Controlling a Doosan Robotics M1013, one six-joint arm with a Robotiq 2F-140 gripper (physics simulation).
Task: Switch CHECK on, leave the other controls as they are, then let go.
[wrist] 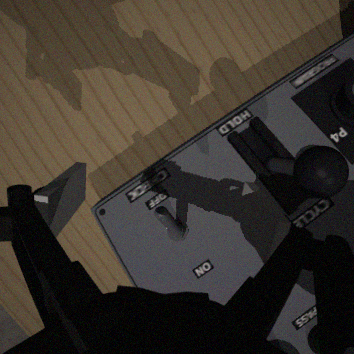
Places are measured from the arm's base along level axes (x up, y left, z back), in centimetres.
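Pixels of known places: gripper, fingertip midpoint: (164, 190).
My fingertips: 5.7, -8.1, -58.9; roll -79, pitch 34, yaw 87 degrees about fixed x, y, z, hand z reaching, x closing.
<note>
Ahead of a thing's pixels: the offset from my fingertips to its top centre, as dx, dy, dz. "spot": to the spot under its first point.
The CHECK toggle switch {spot: -3.3, -0.9, -3.6} (171, 223) is on the grey control panel (145, 250) in the wrist view. Its short lever tilts toward the OFF label {spot: -7.5, -1.5, -1.9} (156, 201), away from the ON label {spot: -3.8, -0.3, -9.5} (203, 269). The CHECK label {-8.2, -1.5, +0.1} (148, 185) is beside the panel edge. My gripper (164, 190) is wide open and holds nothing. Its fingers stand apart on either side of the switch, with clear gaps to the lever. The left finger shows over the wood beyond the panel corner. The right finger is dark and its tip is hard to make out.
A lever with a black ball knob {+4.6, +11.0, -3.9} (321, 171) stands right of CHECK, between the HOLD (234, 122) and CYCLE {spot: -3.0, +12.0, -9.7} (313, 213) labels, close to the right finger. A dark dial marked P4 {spot: -4.9, +19.3, -4.4} (339, 135) is at the right edge. A partly hidden label ending in ASS {spot: +0.3, +6.0, -17.2} (306, 318) is at lower right.
</note>
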